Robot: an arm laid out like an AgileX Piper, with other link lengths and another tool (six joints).
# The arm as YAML. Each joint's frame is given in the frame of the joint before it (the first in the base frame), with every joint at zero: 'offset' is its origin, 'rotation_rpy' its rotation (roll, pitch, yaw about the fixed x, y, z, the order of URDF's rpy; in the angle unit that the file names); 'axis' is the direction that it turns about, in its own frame. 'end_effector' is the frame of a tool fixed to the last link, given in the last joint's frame.
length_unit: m
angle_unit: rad
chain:
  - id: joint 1
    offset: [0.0, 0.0, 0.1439]
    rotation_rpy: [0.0, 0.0, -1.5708]
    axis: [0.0, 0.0, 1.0]
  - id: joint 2
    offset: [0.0, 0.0, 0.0]
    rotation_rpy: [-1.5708, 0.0, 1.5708]
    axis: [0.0, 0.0, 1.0]
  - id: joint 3
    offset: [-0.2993, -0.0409, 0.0]
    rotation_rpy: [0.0, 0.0, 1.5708]
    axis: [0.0, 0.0, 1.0]
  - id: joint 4
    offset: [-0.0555, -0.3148, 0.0]
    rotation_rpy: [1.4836, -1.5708, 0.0]
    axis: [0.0, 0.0, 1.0]
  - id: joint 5
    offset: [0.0, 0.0, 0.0]
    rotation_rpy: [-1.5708, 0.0, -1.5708]
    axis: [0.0, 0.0, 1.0]
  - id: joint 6
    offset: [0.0, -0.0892, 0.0]
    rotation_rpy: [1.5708, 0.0, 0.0]
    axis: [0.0, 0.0, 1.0]
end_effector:
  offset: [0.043, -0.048, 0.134]
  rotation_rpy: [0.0, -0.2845, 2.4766]
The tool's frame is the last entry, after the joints.
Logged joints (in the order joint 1, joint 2, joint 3, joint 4, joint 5, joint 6), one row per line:
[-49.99, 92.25, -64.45, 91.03, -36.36, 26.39]
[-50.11, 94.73, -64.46, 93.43, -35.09, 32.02]
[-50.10, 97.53, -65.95, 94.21, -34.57, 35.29]
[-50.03, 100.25, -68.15, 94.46, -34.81, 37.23]
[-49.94, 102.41, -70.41, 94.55, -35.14, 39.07]
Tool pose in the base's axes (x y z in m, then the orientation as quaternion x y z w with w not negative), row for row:
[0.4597, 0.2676, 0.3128, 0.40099, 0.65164, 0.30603, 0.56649]
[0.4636, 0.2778, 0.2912, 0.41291, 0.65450, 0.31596, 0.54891]
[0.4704, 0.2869, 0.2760, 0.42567, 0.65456, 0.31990, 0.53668]
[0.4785, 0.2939, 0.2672, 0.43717, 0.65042, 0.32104, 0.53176]
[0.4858, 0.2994, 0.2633, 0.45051, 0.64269, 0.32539, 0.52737]
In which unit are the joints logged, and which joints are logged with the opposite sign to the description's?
The joints are logged in degrees. Opposite sign: joint 1, joint 4, joint 5.
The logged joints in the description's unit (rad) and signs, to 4 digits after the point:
[0.8725, 1.6101, -1.1249, -1.5888, 0.6346, 0.4606]
[0.8746, 1.6534, -1.1250, -1.6307, 0.6124, 0.5589]
[0.8744, 1.7022, -1.1510, -1.6443, 0.6034, 0.6159]
[0.8732, 1.7497, -1.1894, -1.6486, 0.6075, 0.6498]
[0.8716, 1.7874, -1.2289, -1.6502, 0.6133, 0.6819]

